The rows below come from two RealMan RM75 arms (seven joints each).
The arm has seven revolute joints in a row. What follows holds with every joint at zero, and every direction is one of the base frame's. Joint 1 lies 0.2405 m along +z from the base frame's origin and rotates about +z. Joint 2 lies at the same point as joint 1 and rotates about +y. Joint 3 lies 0.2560 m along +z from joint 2 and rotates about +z. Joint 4 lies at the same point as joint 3 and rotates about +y. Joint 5 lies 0.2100 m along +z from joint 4 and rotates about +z. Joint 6 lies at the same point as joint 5 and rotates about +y. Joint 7 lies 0.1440 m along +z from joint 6 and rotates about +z. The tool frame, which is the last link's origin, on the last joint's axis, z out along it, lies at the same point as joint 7; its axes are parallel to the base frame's.
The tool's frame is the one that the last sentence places.
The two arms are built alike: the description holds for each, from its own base.
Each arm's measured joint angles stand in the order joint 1, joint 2, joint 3, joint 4, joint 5, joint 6, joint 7.
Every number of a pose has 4 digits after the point. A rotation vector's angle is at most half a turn.
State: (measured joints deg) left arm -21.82 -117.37 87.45 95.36 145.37 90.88 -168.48; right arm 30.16 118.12 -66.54 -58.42 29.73 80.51 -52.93
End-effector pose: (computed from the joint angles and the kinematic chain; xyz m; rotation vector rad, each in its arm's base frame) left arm -0.1793 0.3102 0.0135 -2.3935 -1.2319 0.3464; right arm 0.2881 0.3426 0.0029 -2.5808 1.0428 -0.5095
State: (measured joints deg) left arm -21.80 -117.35 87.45 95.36 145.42 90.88 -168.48; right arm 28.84 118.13 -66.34 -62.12 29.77 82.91 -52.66
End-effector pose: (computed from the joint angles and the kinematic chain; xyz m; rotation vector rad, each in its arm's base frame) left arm -0.1796 0.3102 0.0137 -2.3924 -1.2319 0.3475; right arm 0.2846 0.3391 0.0113 -2.5800 1.0348 -0.5046
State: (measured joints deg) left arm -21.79 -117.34 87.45 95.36 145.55 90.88 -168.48; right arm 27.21 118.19 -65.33 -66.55 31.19 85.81 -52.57
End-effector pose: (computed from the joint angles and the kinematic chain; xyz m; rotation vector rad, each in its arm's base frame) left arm -0.1799 0.3103 0.0139 -2.3903 -1.2313 0.3494; right arm 0.2784 0.3348 0.0217 -2.5837 1.0346 -0.4587
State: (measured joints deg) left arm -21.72 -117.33 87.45 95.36 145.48 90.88 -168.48; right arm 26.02 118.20 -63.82 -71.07 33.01 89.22 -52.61
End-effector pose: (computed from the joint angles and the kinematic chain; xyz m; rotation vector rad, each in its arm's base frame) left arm -0.1802 0.3101 0.0139 -2.3905 -1.2331 0.3490; right arm 0.2693 0.3311 0.0337 -2.5941 1.0266 -0.4034
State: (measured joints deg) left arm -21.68 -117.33 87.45 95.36 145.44 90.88 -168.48; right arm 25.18 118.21 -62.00 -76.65 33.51 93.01 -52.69
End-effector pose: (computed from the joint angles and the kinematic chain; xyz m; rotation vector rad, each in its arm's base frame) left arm -0.1803 0.3099 0.0138 -2.3907 -1.2342 0.3487; right arm 0.2590 0.3281 0.0505 -2.5908 0.9912 -0.3765
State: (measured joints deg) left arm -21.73 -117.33 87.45 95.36 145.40 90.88 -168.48; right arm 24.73 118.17 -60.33 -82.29 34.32 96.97 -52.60
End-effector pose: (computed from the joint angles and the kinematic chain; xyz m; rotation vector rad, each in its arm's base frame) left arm -0.1800 0.3100 0.0138 -2.3918 -1.2334 0.3479; right arm 0.2462 0.3247 0.0668 -2.5919 0.9465 -0.3516
